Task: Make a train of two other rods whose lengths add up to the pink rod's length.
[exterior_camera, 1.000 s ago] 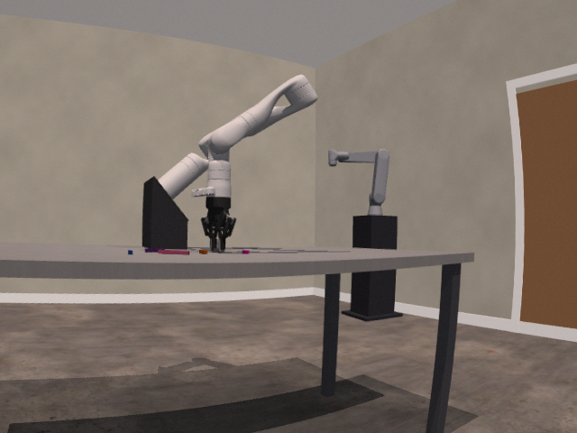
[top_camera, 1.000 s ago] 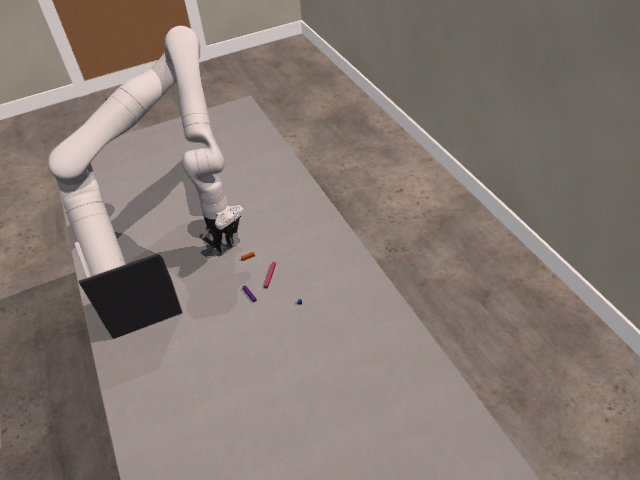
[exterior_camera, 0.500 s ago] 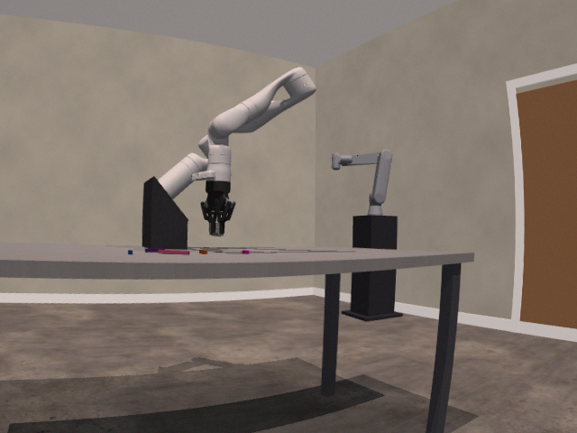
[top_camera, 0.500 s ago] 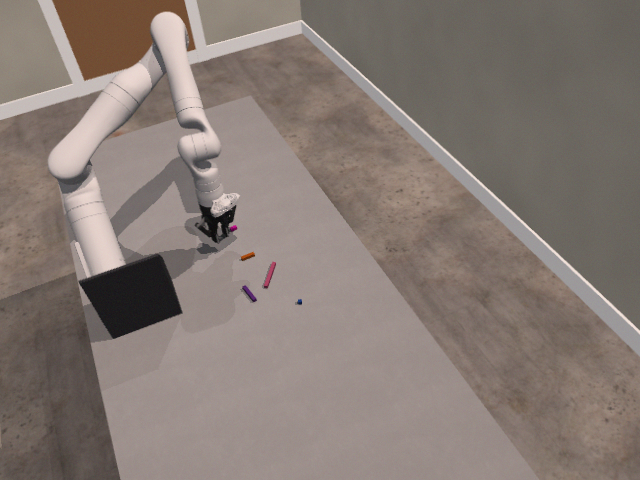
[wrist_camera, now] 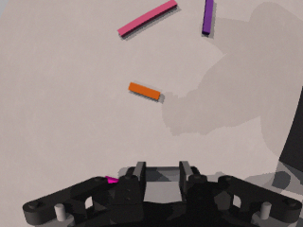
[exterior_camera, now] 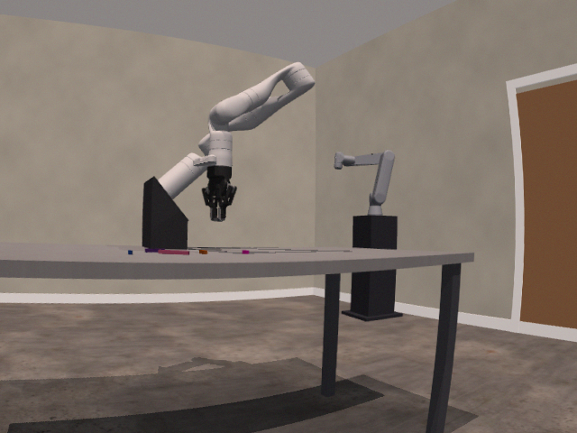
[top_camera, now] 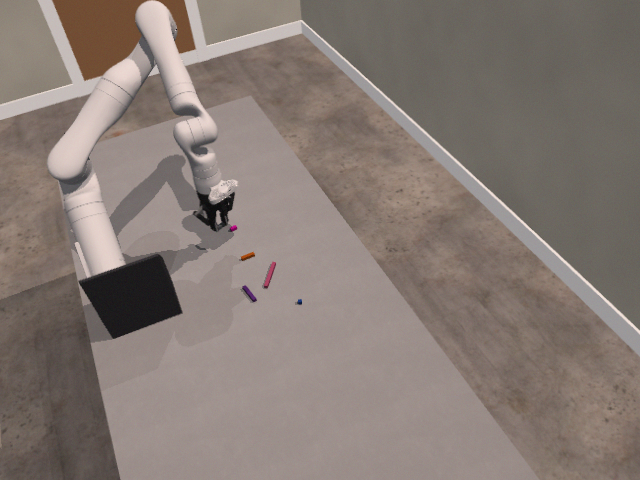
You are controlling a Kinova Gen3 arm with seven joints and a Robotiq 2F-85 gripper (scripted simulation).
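The magenta rod lies 4 cm ahead of my hand, 8 cm to the left of it and 11 cm below it. Round my hand: orange rod: 5 cm ahead, 6 cm to the right, 11 cm below; grey rod: 2 cm below; pink rod: 10 cm ahead, 15 cm to the right, 11 cm below.
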